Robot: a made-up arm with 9 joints. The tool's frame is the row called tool. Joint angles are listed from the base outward.
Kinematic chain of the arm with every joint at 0, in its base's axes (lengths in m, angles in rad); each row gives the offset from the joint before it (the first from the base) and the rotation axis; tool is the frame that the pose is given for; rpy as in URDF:
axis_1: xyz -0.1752 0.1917 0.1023 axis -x
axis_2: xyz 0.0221 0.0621 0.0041 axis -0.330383 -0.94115 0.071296
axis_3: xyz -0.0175 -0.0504 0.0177 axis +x
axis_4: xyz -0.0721 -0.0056 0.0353 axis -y
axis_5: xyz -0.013 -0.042 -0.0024 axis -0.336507 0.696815 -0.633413
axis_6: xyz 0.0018 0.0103 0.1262 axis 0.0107 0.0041 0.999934
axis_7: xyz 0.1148 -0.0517 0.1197 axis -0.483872 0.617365 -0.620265
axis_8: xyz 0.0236 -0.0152 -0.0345 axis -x
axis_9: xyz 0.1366 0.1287 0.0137 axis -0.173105 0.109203 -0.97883
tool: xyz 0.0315 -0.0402 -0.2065 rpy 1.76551 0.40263 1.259
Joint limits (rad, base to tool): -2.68..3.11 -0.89..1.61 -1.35..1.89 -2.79..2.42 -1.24..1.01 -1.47..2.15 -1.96..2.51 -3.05..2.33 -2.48..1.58
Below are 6 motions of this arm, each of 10 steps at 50 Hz.
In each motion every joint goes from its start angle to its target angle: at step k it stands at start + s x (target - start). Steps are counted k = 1, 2, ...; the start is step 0. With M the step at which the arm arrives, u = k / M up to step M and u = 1 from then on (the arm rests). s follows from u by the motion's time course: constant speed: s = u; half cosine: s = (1 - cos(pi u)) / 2; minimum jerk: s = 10 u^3 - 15 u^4 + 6 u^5.
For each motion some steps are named. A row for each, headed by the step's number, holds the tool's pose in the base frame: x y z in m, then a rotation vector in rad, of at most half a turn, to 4 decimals.
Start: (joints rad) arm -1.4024 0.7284 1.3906 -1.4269 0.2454 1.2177 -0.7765 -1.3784 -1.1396
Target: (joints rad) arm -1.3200 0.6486 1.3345 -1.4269 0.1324 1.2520 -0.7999 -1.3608 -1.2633
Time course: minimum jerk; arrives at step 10
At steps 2, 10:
2: 0.0163 -0.2143 0.2305 0.8582 0.7048 -0.0453
10: 0.0588 -0.2093 0.1948 0.8373 0.8911 0.0774

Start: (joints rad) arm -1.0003 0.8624 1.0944 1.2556 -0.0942 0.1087 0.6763 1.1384 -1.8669
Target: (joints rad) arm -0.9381 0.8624 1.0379 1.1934 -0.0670 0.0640 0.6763 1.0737 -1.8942
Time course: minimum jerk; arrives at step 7
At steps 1, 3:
1: -0.0473 0.0717 -0.1302 0.6389 0.4226 1.5341
3: -0.0469 0.0672 -0.1203 0.5933 0.4451 1.5523

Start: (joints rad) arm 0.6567 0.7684 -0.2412 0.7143 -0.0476 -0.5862 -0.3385 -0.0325 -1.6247
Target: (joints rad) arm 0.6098 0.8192 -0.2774 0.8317 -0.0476 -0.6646 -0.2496 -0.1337 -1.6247
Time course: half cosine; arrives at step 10
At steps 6, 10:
6: -0.3702 0.5154 0.2417 -1.7971 0.9544 0.8681
10: -0.3919 0.5065 0.2426 -1.8049 0.8830 0.9010

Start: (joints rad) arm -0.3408 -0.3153 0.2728 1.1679 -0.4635 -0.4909 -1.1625 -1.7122 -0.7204
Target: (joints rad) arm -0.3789 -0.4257 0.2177 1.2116 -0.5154 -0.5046 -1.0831 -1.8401 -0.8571
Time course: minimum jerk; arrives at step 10
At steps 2, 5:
2: -0.7039 -0.0464 0.3157 1.3273 0.6253 -2.5680
5: -0.7005 -0.0696 0.3178 1.3359 0.6868 -2.4906

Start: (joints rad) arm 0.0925 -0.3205 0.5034 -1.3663 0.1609 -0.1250 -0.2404 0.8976 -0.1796
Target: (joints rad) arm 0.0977 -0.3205 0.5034 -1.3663 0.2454 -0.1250 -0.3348 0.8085 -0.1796
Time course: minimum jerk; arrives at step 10
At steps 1, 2, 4, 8, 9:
1: -0.2734 0.1612 -0.2081 -0.8120 -2.9723 -0.2176
2: -0.2738 0.1624 -0.2082 -0.8187 -2.9692 -0.2168
4: -0.2763 0.1689 -0.2085 -0.8536 -2.9524 -0.2123
8: -0.2819 0.1844 -0.2092 -0.9366 -2.9105 -0.2017
9: -0.2823 0.1856 -0.2093 -0.9431 -2.9071 -0.2008

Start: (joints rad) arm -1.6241 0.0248 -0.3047 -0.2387 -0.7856 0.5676 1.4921 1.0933 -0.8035
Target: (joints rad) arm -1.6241 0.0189 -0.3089 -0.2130 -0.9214 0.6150 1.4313 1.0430 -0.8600
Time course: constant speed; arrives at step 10
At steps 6, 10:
6: -0.0408 -0.0417 -0.1504 0.4870 1.8877 1.0009
10: -0.0295 -0.0364 -0.1329 0.4898 1.7927 1.0478

